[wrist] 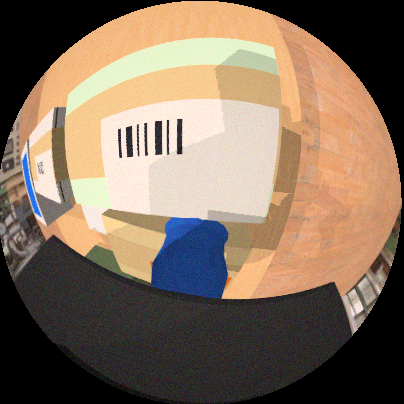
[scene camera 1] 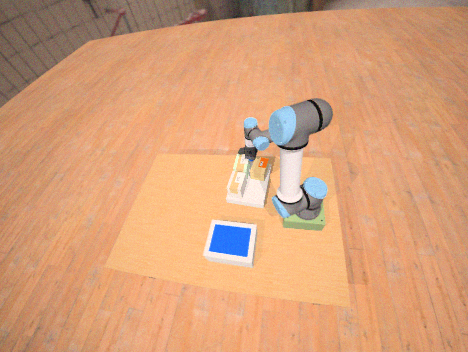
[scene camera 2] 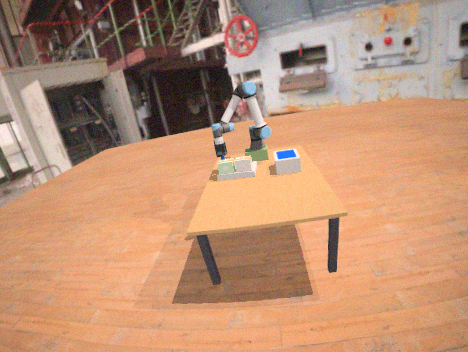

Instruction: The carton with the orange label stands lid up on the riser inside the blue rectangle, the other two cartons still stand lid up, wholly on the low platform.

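Observation:
The carton with the orange label [scene camera 1: 260, 171] [wrist: 128, 241] stands lid up at the back right of the low white platform [scene camera 1: 253, 195] [scene camera 2: 236, 175]. My suction cup [scene camera 1: 250, 158] [scene camera 2: 222, 157] [wrist: 192, 256] is pressed down on its lid, and orange shows on both sides of the cup in the wrist view. A pale green carton [scene camera 1: 241, 162] [scene camera 2: 225, 167] [wrist: 169, 56] stands just left of it, and a tan carton with a white label [scene camera 1: 237, 181] [scene camera 2: 243, 163] [wrist: 41, 169] stands in front of that one. All three are upright on the platform. The white riser [scene camera 1: 212, 256] [scene camera 2: 288, 165] with the blue rectangle [scene camera 1: 230, 239] [scene camera 2: 286, 154] stands nearer the front, with nothing on it.
The arm's green base block [scene camera 1: 304, 221] [scene camera 2: 257, 154] stands just right of the platform, and the upright arm link rises close beside the orange-label carton. Everything stands on a light wooden table [scene camera 1: 163, 227] [scene camera 2: 267, 202] on a plank floor.

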